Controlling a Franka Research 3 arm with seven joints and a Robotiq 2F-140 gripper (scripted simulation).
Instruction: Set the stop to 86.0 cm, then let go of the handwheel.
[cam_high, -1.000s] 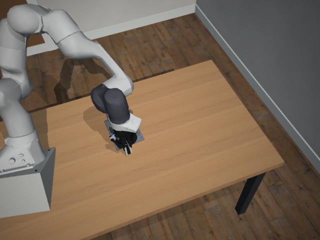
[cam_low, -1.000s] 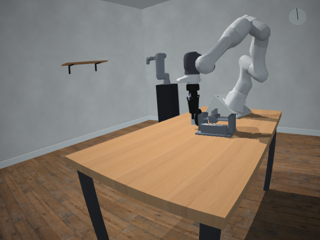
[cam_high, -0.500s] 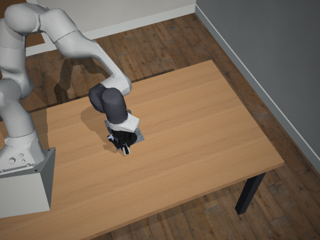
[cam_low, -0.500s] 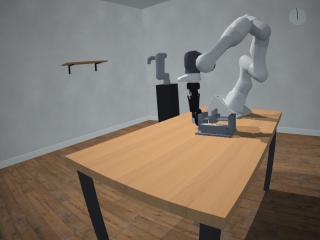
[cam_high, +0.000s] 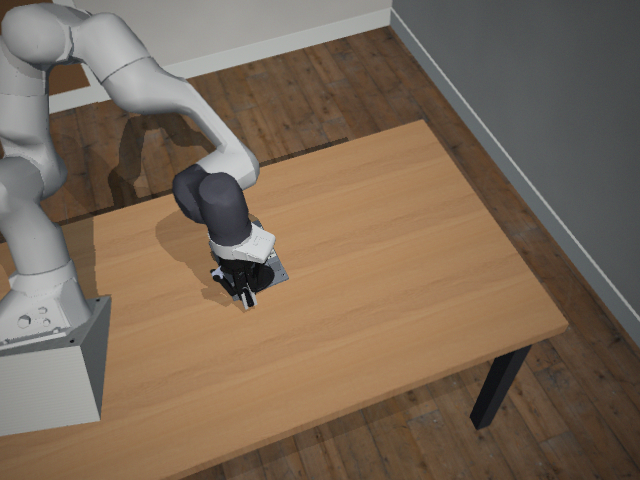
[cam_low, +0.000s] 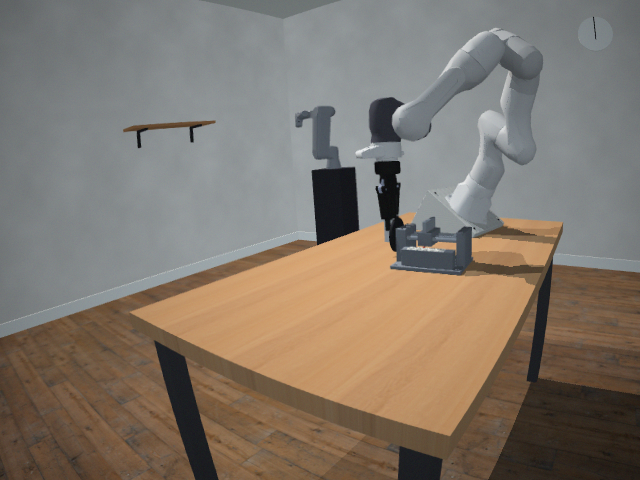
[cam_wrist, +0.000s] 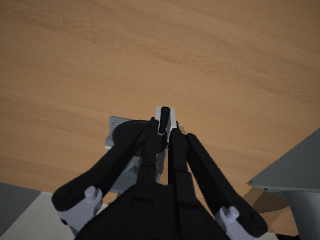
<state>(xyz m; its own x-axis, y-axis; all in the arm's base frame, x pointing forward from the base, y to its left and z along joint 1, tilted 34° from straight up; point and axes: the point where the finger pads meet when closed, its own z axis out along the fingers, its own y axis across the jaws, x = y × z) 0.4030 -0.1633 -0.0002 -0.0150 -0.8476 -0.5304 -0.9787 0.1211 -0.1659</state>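
My gripper is now 2 cm to the right of the black handwheel, 1 cm short of it and 1 cm above it. From my hand the other things lie so: sliding stop block (13 cm to the left, 5 cm ahead, 1 cm above).
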